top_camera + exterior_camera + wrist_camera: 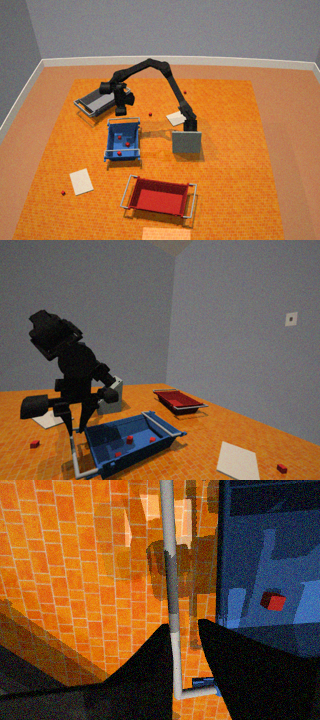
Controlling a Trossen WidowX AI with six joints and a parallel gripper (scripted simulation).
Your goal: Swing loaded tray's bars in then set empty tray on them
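My gripper tip is 48 cm to the right of the red tray, 31 cm past it and 5 cm above it.
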